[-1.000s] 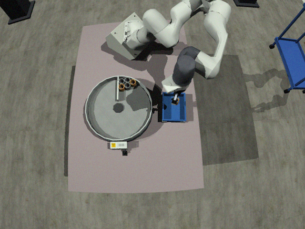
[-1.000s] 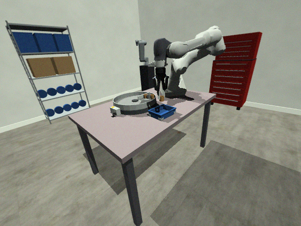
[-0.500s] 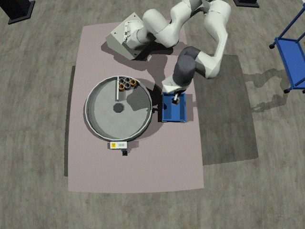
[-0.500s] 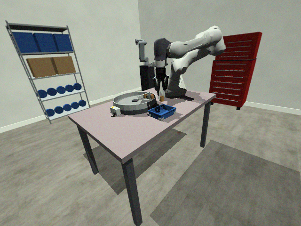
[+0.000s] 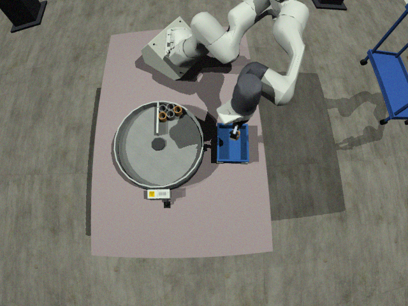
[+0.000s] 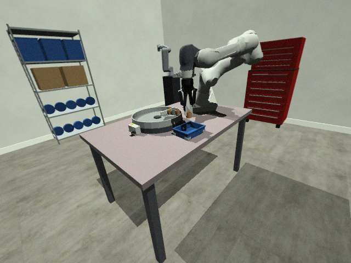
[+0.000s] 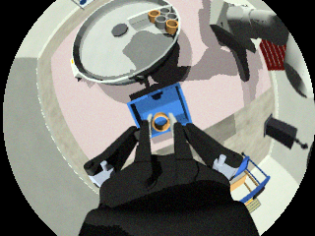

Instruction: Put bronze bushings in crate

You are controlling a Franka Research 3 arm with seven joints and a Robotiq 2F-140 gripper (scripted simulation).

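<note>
Now: hand 15 cm above the blue crate. From my hand the other things lie so: turning table: 3 cm behind, 34 cm to the right, 12 cm below.
</note>
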